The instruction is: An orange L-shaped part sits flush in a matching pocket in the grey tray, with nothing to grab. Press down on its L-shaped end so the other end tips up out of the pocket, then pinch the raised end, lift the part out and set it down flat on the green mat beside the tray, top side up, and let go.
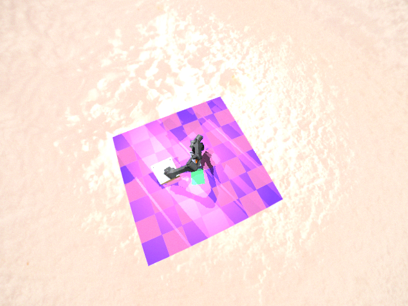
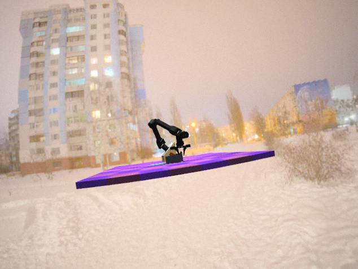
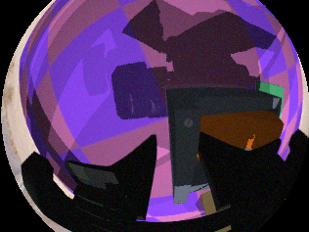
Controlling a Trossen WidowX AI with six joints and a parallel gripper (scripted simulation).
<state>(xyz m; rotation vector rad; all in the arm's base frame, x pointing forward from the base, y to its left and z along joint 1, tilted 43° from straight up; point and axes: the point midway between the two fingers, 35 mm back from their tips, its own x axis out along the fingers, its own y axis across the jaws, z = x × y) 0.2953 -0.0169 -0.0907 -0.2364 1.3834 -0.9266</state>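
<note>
The orange L-shaped part is 3 cm behind my gripper tip and 5 cm to the right of it. Also, from my gripper tip: grey tray (3 cm behind, 6 cm to the right, 6 cm below); then green mat (10 cm behind, 20 cm to the right, 6 cm below).
</note>
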